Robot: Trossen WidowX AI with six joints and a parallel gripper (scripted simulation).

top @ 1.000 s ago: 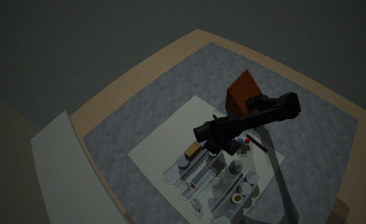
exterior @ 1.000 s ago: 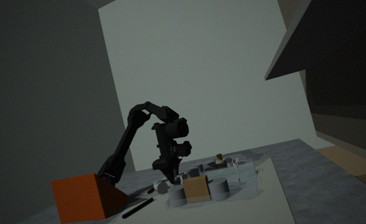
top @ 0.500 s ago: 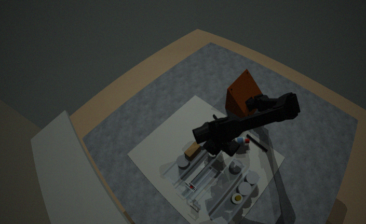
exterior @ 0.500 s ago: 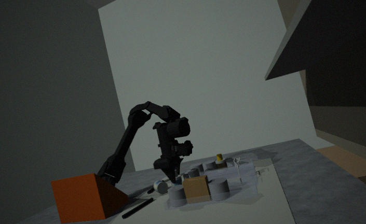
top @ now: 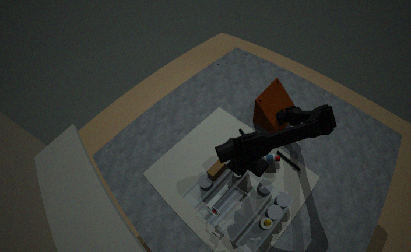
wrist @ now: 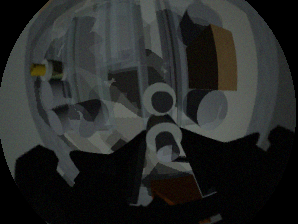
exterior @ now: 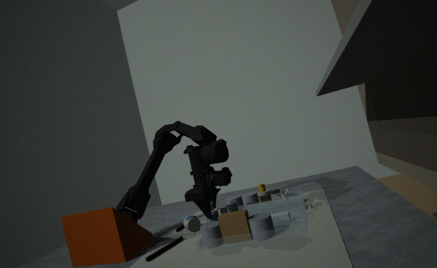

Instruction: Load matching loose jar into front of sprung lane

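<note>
The brown box is 100 mm ahead of my gripper tip, 60 mm to the right of it and 20 mm below it. Round my gripper tip: sprung lane 150 mm ahead, 50 mm to the left, 40 mm below.
</note>
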